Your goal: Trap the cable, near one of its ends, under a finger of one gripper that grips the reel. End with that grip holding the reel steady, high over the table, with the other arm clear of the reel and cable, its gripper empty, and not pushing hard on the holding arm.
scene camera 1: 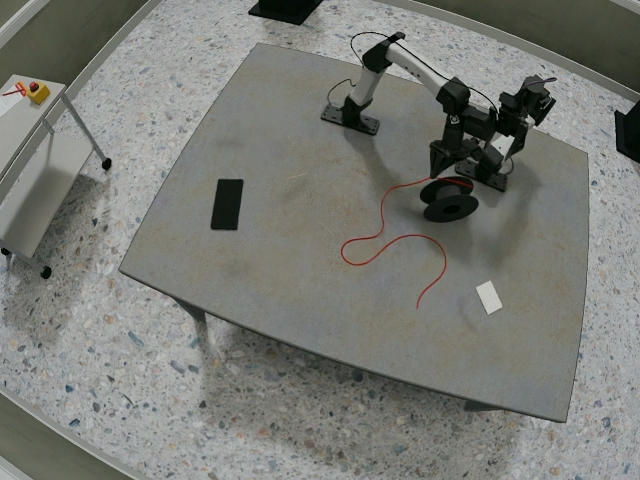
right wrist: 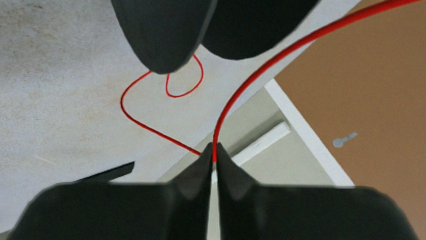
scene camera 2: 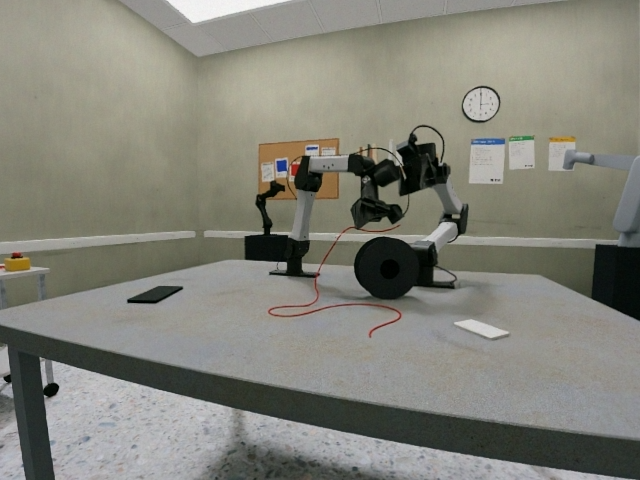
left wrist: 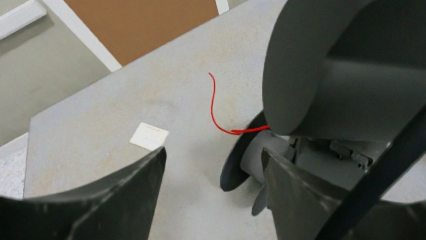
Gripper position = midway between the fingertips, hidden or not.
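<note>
The left gripper is visible at (scene camera 1: 494,154), at (scene camera 2: 409,191) and at (left wrist: 213,149). You'd find the right gripper at (scene camera 1: 431,178), (scene camera 2: 357,229) and (right wrist: 214,145). There's a black reel too, and that reel is at (scene camera 2: 388,268), (scene camera 1: 455,205), (right wrist: 164,44) and (left wrist: 244,159).
</note>
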